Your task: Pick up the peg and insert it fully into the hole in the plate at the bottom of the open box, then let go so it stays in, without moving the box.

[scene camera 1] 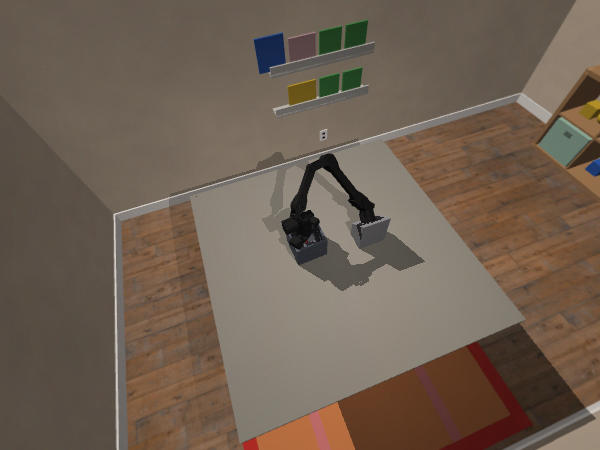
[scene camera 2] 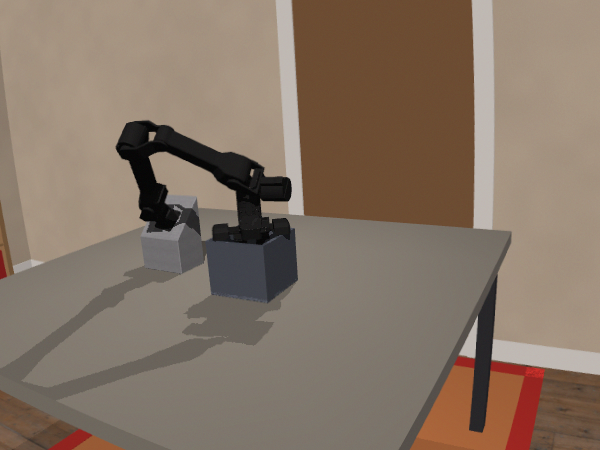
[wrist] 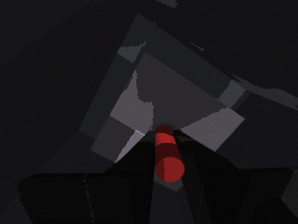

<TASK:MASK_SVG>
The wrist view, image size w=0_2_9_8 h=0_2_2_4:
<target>my gripper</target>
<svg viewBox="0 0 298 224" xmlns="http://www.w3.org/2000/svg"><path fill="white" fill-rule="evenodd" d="M155 132L148 131L124 157L103 173L40 173L23 179L18 184L17 194L32 224L149 224L155 170ZM173 131L173 136L185 167L181 180L195 224L298 224L298 167L248 169L214 152L180 130Z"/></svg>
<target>red peg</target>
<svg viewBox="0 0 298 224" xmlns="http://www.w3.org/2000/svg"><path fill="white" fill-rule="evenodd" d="M162 125L154 130L155 171L158 178L162 181L174 182L183 176L184 164L171 127Z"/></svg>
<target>grey plate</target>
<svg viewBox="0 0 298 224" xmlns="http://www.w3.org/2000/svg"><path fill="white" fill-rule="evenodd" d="M154 171L153 181L176 192L183 186L181 178L174 182L165 182L159 179L156 171ZM91 147L91 151L116 163L148 131L154 131L159 126L168 125L171 127L172 133L174 130L180 130L215 152L245 118L145 52Z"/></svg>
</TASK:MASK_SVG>
